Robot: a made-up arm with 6 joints.
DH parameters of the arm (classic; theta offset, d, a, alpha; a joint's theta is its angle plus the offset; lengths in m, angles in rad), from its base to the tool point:
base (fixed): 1.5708 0.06 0 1.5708
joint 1: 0 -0.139 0.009 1.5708
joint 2: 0 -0.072 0.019 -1.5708
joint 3: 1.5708 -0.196 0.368 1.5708
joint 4: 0.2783 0 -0.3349 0
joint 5: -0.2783 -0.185 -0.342 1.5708
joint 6: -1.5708 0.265 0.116 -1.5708
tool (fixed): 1.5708 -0.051 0 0
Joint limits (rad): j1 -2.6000..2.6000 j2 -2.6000..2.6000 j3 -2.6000..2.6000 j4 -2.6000..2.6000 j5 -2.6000..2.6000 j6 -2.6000..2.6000
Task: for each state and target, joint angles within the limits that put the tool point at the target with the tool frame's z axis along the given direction. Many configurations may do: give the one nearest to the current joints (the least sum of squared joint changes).
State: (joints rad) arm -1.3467 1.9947 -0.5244 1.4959 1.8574 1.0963
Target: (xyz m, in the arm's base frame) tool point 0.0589 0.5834 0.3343 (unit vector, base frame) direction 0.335 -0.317 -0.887
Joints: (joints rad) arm -1.2465 2.0322 -0.8760 2.0733 2.1852 0.4437
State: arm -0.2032 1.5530 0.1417 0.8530 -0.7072 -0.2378
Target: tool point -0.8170 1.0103 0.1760 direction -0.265 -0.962 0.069
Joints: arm -0.2404 1.5154 0.7542 1.4709 -0.0058 -0.3492
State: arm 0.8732 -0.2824 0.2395 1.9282 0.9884 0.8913
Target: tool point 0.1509 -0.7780 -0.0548 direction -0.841 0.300 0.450
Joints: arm 1.2370 -0.8218 0.2937 2.1086 1.4640 1.1005
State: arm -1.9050 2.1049 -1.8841 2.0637 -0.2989 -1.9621
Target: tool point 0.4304 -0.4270 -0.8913 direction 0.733 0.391 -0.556
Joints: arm -1.2029 1.4973 -2.5729 2.0672 -0.0610 -2.2999
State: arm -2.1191 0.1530 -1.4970 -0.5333 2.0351 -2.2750
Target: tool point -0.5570 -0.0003 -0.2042 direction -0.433 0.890 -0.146
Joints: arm -2.3287 0.4224 -1.0394 -1.0941 1.9221 -1.8282
